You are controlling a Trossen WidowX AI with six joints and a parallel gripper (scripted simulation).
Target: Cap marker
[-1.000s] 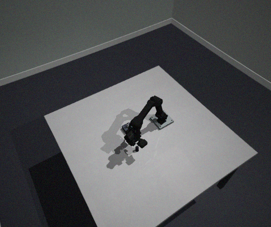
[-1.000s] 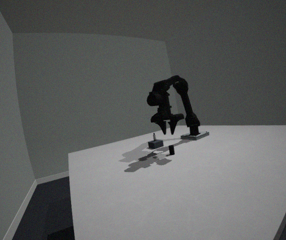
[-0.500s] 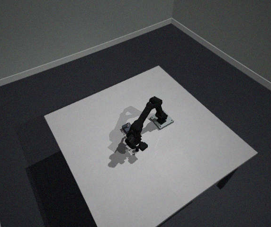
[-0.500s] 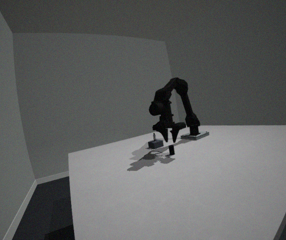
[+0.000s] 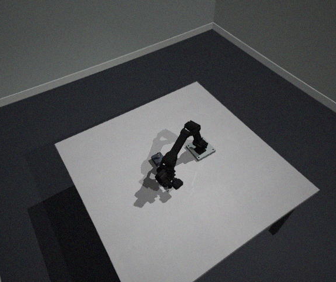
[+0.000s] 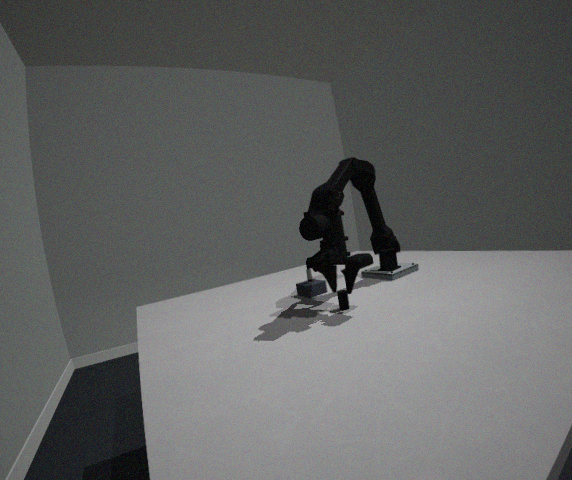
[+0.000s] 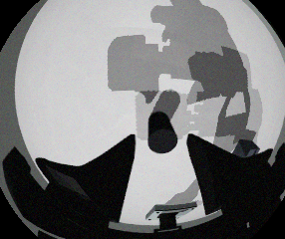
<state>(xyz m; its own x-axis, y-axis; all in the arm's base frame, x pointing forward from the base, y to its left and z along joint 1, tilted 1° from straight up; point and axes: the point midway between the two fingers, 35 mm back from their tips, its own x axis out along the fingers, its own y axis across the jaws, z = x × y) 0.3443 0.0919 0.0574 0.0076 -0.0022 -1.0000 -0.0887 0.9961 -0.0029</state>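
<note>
Now: gripper tip 2 cm above the dark cap.
</note>
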